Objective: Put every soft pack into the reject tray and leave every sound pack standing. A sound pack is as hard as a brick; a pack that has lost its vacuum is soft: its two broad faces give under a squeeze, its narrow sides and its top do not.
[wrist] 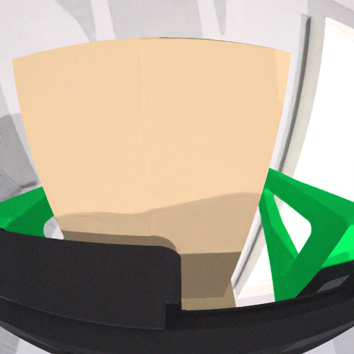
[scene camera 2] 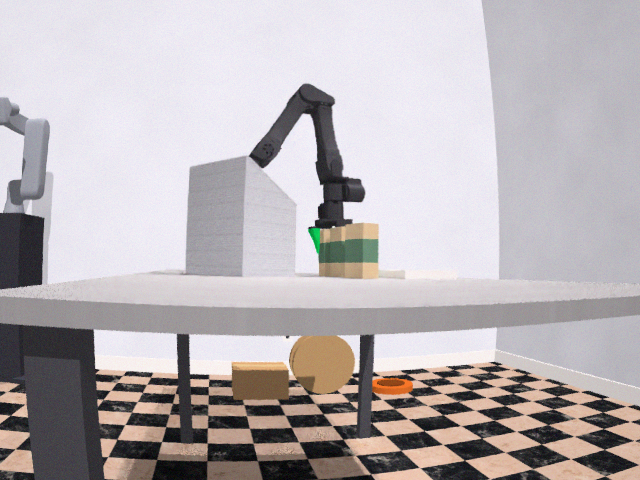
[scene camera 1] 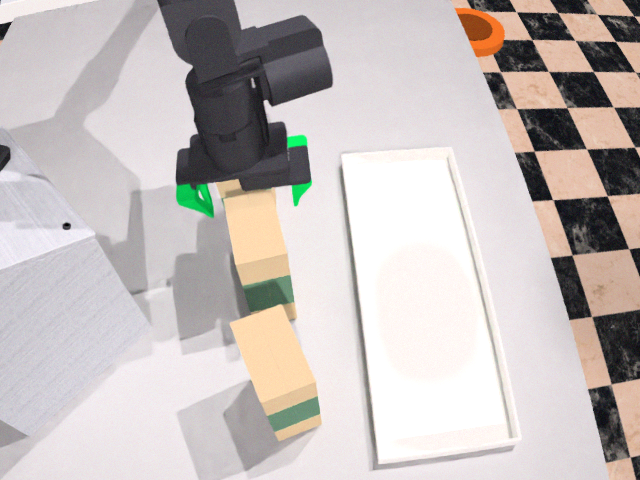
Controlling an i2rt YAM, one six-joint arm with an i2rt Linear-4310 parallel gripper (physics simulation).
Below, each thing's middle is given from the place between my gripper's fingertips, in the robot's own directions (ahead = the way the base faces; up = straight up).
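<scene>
White reject tray (scene camera 1: 439, 385): 6 cm to the right of my hand, 20 cm ahead of it, 6 cm below it.
</scene>
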